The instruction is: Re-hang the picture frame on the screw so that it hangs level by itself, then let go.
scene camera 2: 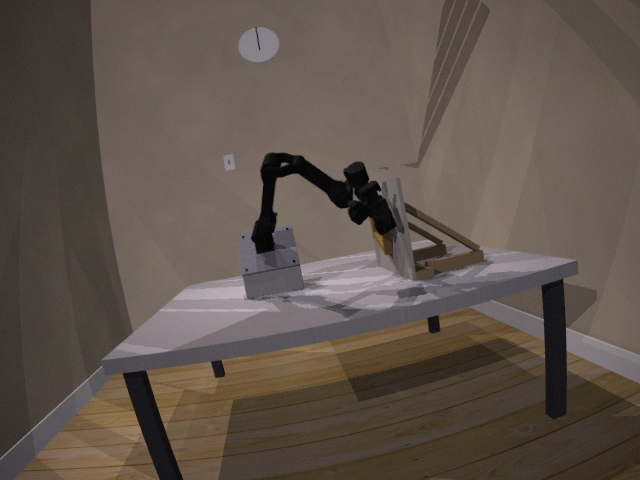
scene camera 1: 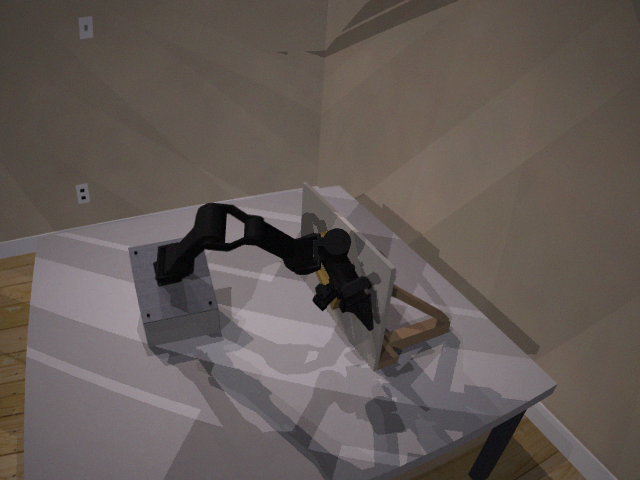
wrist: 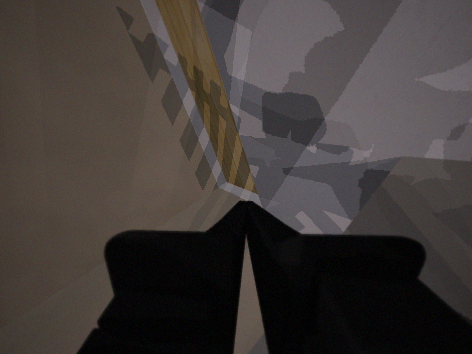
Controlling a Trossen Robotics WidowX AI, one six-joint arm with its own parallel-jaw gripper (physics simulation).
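Places are measured from the arm's base along level axes (x ahead, y left, z up), in centimetres.
Pixels of known places: gripper, fingertip midpoint: (scene camera 2: 390, 223) (scene camera 1: 371, 329) (wrist: 245, 207); arm's base, link origin: (scene camera 2: 264, 246) (scene camera 1: 167, 272).
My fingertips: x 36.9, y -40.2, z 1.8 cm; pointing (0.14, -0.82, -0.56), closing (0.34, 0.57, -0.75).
Ahead of a thing's pixels: the offset from my fingertips to its top centre. "*": to the spot under its first point. Level surfaces: height alone.
The picture frame @(dx +3.4, dy +26.4, dz +7.0 cm) (scene camera 1: 323, 275) (scene camera 2: 383, 241) shows as yellow-brown pieces against the near face of an upright pale board (scene camera 1: 379, 268) (scene camera 2: 408, 258). The arm hides much of it in scene camera 1, so its level cannot be told. The screw cannot be made out in any view. My gripper (scene camera 1: 370, 326) (scene camera 2: 386, 230) (wrist: 245, 207) is shut and empty, pointing downward close in front of the board, to the right of the frame's visible pieces in scene camera 1. In the wrist view the fingertips meet. The frame cannot be made out in the wrist view.
Wooden braces @(* dx +21.1, dy +7.3, dz -14.7 cm) (scene camera 1: 418, 333) (scene camera 2: 454, 260) support the board from behind on the white table @(dz -18.3 cm) (scene camera 1: 289, 434) (scene camera 2: 232, 335). The arm's grey base block (scene camera 1: 180, 328) (scene camera 2: 273, 281) stands on the left of the table. A wall runs behind the board.
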